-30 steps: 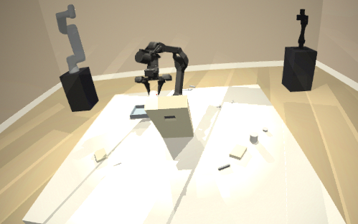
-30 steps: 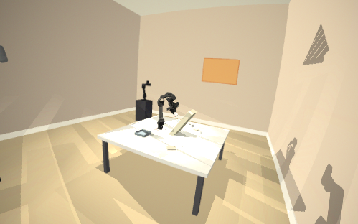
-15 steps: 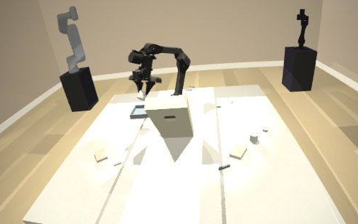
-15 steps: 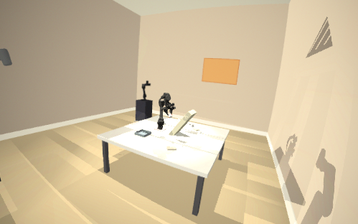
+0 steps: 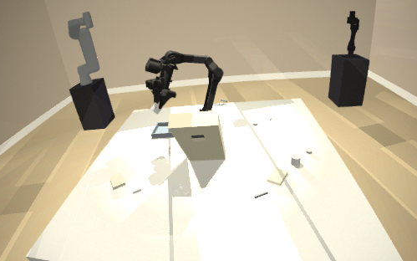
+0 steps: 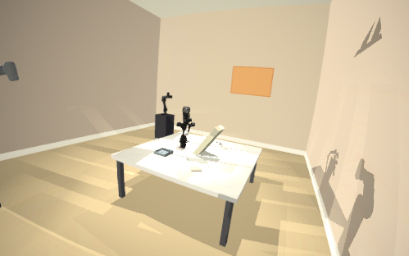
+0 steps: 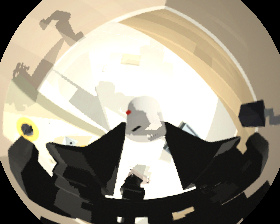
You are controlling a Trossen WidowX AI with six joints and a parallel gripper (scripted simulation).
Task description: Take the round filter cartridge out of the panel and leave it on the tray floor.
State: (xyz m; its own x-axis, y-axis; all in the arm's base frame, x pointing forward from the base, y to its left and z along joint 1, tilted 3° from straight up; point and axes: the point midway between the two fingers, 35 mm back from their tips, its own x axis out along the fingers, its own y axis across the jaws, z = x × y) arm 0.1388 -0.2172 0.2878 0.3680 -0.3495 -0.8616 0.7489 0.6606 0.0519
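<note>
The blue-grey tray lies 250 mm below my gripper tip, 230 mm behind it and 60 mm to the right of it. The rest, counted from my gripper tip: round filter cartridge (right at my gripper tip); then beige service panel (220 mm to the left, 170 mm ahead, 90 mm below).
</note>
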